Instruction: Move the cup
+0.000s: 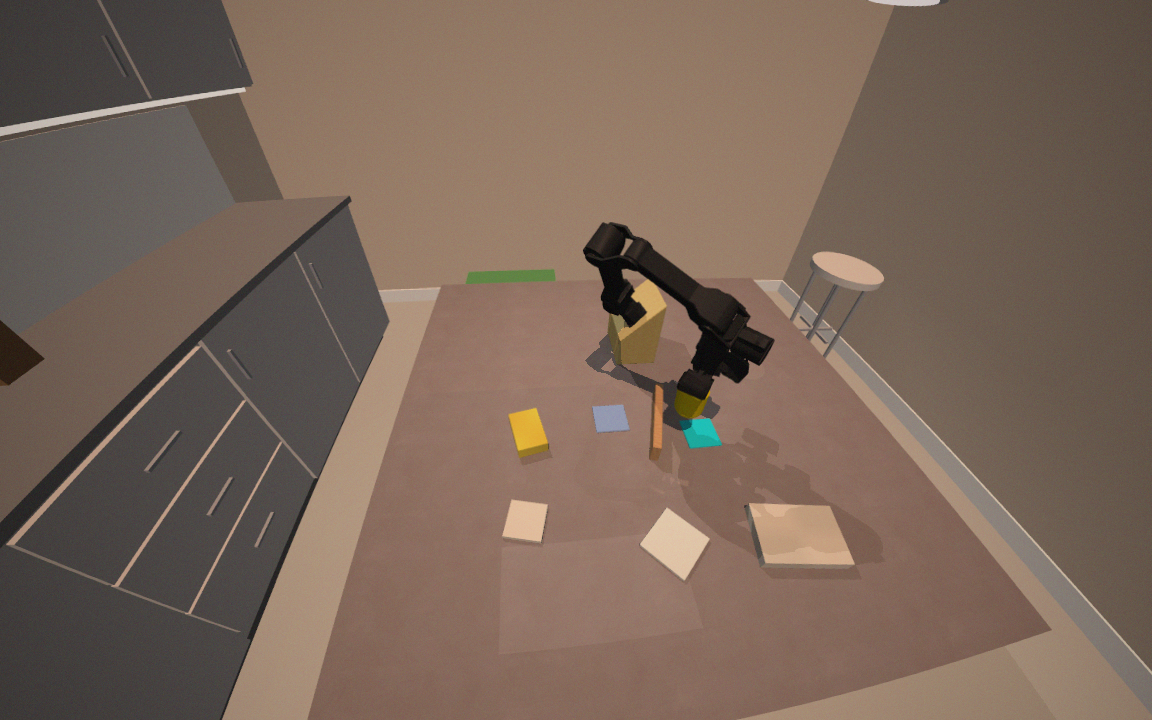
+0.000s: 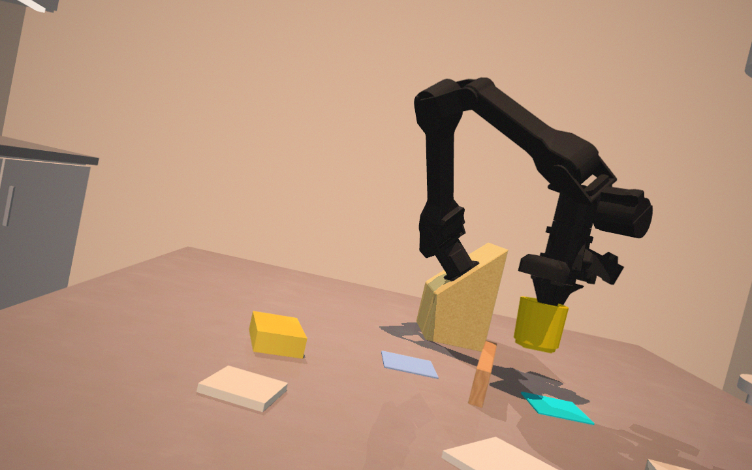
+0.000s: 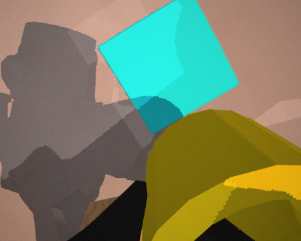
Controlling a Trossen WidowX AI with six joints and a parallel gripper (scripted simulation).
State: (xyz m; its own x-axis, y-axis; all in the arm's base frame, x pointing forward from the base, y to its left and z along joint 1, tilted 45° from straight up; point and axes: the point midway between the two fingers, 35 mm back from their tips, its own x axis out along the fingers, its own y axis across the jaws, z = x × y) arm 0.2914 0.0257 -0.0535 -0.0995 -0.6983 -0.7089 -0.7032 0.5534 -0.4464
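Right now my gripper tip is 12 cm above the cyan pad, 4 cm short of it and 3 cm to the right of it. From my gripper tip the other things lie so: blue marble 4 cm to the right, 2 cm below, 2 cm ahead; then yellow cup 2 cm to the right, 2 cm ahead; then purple marble 4 cm to the right, 2 cm below, 1 cm ahead.
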